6 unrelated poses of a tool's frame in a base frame.
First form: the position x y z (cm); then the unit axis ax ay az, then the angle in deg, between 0 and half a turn.
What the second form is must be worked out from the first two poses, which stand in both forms.
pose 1, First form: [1.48, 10.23, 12.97, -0.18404, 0.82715, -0.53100, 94.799]
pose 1, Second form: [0.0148, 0.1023, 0.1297, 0.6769, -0.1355, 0.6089, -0.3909]
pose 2, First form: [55.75, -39.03, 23.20, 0.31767, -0.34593, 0.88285, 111.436]
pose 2, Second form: [0.5575, -0.3903, 0.2320, 0.5633, 0.2625, -0.2858, 0.7295]
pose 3, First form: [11.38, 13.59, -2.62, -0.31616, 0.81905, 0.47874, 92.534]
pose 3, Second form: [0.1138, 0.1359, -0.0262, 0.6913, -0.2284, 0.5918, 0.3459]
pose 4, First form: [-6.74, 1.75, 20.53, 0.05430, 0.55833, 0.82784, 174.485]
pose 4, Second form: [-0.0674, 0.0175, 0.2053, 0.0481, 0.0542, 0.5577, 0.8269]
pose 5, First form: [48.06, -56.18, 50.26, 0.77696, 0.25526, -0.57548, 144.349]
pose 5, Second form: [0.4806, -0.5618, 0.5026, 0.3061, 0.7397, 0.2430, -0.5479]
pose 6, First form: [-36.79, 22.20, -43.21, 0.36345, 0.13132, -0.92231, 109.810]
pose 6, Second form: [-0.3679, 0.2220, -0.4321, 0.5749, 0.2974, 0.1074, -0.7546]
